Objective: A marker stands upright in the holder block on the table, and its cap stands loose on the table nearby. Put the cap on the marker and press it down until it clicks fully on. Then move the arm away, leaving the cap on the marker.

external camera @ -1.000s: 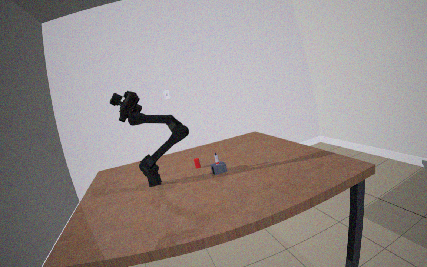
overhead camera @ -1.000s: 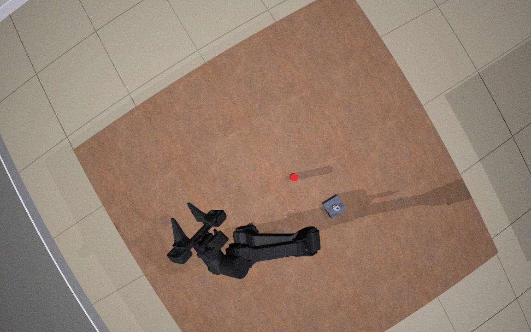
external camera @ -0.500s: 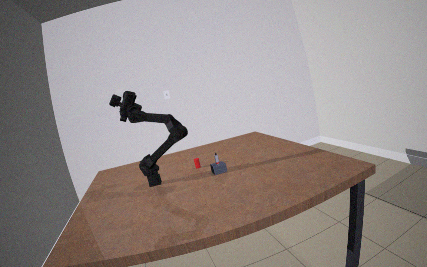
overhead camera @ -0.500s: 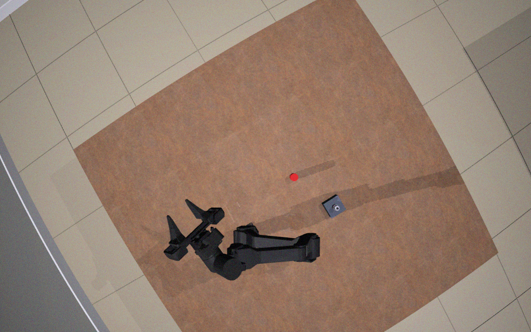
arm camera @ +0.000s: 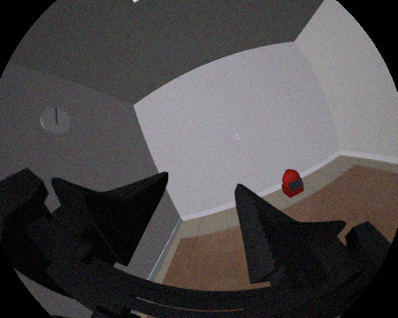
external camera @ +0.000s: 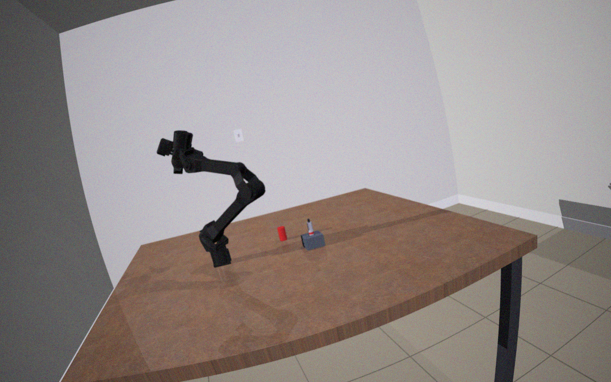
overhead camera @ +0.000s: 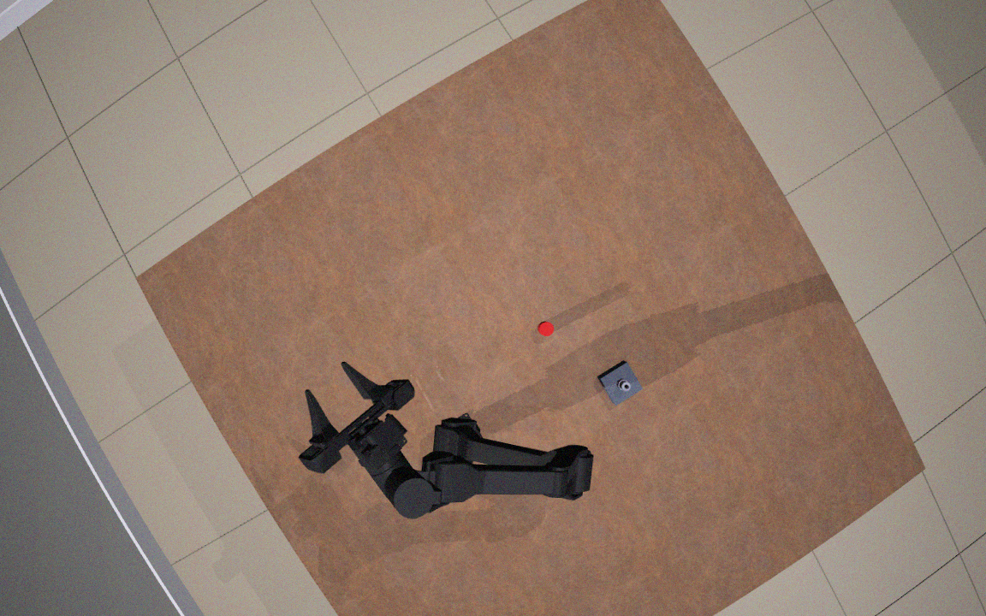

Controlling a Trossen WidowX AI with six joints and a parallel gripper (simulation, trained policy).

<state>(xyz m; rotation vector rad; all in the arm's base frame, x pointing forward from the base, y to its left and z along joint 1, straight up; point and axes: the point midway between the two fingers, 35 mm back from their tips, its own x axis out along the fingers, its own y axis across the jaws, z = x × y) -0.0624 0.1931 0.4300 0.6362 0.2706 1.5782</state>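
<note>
The red cap is 41 cm below my gripper tip, 32 cm ahead of it and 13 cm to the right of it. The rest, counted from my gripper tip: grey holder block 42 cm below, 39 cm ahead, 30 cm to the right.
</note>
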